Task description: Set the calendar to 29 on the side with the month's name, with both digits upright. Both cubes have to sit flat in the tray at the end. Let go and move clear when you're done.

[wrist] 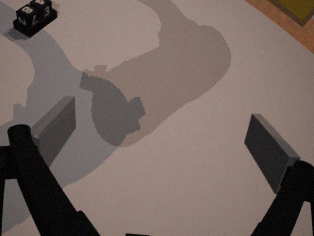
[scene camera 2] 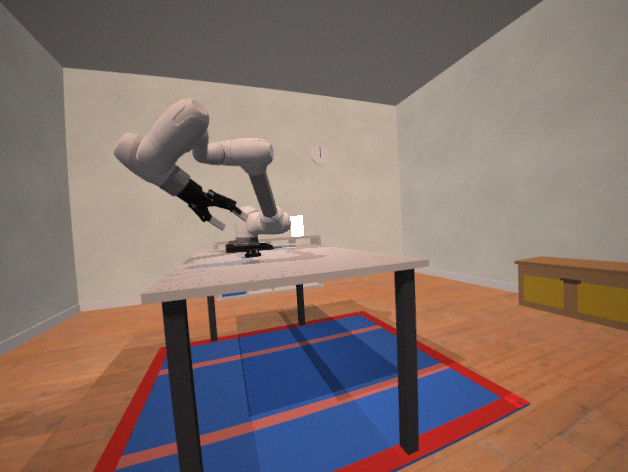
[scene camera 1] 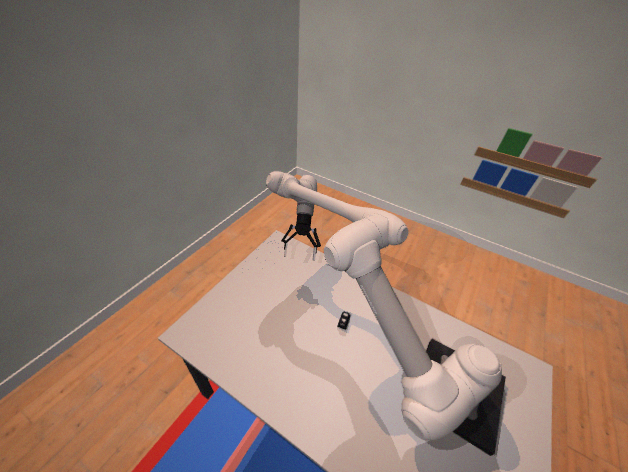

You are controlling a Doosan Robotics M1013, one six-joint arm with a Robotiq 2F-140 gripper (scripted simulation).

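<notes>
I can see my gripper (scene camera 2: 234, 223) from out in the scene, and from the wrist I see the same gripper (wrist: 163, 120) as well.
</notes>
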